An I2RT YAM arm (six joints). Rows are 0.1 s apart.
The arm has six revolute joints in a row. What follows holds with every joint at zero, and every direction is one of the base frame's. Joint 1 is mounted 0.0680 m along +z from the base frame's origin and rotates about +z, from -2.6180 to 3.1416 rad. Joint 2 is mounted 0.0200 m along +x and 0.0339 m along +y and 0.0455 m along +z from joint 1 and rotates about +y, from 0.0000 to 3.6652 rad. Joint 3 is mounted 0.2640 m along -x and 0.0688 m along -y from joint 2 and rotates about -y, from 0.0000 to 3.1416 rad. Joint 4 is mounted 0.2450 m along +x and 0.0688 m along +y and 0.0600 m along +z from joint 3 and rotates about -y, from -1.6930 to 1.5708 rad. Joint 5 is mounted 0.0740 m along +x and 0.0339 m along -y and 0.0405 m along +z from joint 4 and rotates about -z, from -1.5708 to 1.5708 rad. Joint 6 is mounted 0.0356 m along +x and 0.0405 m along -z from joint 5 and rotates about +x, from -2.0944 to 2.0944 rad. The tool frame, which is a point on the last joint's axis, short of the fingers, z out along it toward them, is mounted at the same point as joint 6; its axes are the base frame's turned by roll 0.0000, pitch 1.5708 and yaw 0.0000 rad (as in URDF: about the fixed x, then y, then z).
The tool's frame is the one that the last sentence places.
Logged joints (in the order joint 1, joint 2, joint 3, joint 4, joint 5, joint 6), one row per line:
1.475, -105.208, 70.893, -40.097, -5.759, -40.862
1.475, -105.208, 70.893, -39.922, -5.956, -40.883
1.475, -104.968, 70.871, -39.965, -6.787, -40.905
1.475, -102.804, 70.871, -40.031, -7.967, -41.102
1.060, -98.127, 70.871, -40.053, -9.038, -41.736
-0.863, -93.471, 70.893, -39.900, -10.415, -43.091
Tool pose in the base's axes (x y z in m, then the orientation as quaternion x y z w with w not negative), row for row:
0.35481, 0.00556, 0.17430, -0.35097, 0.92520, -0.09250, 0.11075
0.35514, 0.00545, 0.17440, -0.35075, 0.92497, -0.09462, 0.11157
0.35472, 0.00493, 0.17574, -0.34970, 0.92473, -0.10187, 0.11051
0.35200, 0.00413, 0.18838, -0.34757, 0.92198, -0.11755, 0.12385
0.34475, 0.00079, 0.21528, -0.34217, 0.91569, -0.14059, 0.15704
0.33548, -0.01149, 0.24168, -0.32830, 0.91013, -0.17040, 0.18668
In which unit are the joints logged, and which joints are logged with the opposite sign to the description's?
The joints are logged in degrees. Opposite sign: joint 2, joint 5.
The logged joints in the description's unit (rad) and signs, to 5 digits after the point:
0.02574, 1.83623, 1.23732, -0.69982, 0.10051, -0.71318
0.02574, 1.83623, 1.23732, -0.69677, 0.10395, -0.71354
0.02574, 1.83204, 1.23693, -0.69752, 0.11846, -0.71393
0.02574, 1.79427, 1.23693, -0.69867, 0.13905, -0.71737
0.01850, 1.71264, 1.23693, -0.69906, 0.15774, -0.72843
-0.01506, 1.63138, 1.23732, -0.69639, 0.18178, -0.75208

